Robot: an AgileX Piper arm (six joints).
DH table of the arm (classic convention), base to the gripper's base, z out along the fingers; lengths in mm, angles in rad. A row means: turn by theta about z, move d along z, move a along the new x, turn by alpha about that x. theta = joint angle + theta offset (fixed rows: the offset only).
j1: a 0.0; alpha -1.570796; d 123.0; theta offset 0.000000
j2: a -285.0; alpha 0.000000; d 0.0; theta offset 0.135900
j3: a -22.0; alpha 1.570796; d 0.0; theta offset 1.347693
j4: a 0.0; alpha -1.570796; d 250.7; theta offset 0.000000
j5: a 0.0; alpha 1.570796; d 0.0; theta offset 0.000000
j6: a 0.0; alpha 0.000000; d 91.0; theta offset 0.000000
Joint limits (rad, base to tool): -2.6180..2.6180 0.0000..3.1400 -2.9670..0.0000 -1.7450..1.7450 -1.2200..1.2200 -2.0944..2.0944
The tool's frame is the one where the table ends.
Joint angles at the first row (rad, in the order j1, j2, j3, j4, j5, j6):
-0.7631, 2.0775, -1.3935, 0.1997, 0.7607, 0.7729
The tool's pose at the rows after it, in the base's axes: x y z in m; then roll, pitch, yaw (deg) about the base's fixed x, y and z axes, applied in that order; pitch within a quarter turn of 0, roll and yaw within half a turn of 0:
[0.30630 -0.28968 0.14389 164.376 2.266 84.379]
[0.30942 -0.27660 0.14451 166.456 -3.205 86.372]
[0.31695 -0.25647 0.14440 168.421 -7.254 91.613]
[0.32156 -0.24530 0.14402 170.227 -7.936 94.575]
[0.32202 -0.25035 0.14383 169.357 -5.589 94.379]
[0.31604 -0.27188 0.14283 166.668 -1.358 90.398]
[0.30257 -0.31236 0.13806 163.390 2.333 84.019]
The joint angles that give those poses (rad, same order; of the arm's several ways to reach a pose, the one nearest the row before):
-0.7882, 2.1030, -1.4526, 0.2031, 0.7814, 0.7470
-0.7719, 2.1053, -1.4627, 0.2528, 0.8856, 0.7211
-0.7312, 2.1053, -1.4627, 0.2795, 0.9719, 0.6710
-0.7003, 2.1053, -1.4628, 0.2588, 1.0053, 0.6644
-0.7050, 2.1053, -1.4627, 0.2434, 0.9645, 0.6644
-0.7486, 2.1111, -1.4665, 0.2306, 0.8716, 0.6818
-0.8352, 2.1537, -1.5164, 0.2298, 0.7895, 0.6908

